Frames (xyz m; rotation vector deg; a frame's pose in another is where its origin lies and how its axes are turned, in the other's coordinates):
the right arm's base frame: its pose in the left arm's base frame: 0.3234 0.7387 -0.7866 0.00 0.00 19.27
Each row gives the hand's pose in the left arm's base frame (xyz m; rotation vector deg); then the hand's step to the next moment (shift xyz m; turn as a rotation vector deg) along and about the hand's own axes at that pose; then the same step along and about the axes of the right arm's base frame.
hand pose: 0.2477 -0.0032 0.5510 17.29 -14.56 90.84
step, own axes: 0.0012 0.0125 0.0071 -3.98 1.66 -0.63
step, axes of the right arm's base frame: -0.0122 0.0024 0.0074 -2.67 -2.86 -1.93
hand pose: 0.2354 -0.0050 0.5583 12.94 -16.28 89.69
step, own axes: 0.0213 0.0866 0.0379 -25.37 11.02 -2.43
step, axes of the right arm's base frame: -0.0807 0.0364 0.0394 -17.63 -18.53 -10.80
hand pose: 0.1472 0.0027 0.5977 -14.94 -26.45 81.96
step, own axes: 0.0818 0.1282 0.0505 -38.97 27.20 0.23
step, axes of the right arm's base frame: -0.0929 0.1306 0.0003 -37.07 -23.95 -17.63
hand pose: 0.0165 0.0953 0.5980 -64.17 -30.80 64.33
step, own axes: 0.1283 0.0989 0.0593 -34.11 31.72 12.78
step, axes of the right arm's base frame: 0.0085 0.1478 -0.0885 -43.52 -11.31 -17.63
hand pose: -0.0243 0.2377 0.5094 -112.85 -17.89 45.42
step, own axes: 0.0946 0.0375 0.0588 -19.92 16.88 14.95
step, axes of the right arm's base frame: 0.0512 0.0563 -0.0896 -27.84 0.58 -11.39
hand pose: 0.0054 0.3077 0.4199 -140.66 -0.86 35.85
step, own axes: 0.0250 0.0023 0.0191 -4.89 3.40 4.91
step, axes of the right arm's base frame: 0.0169 0.0073 -0.0256 -6.83 1.51 -3.26
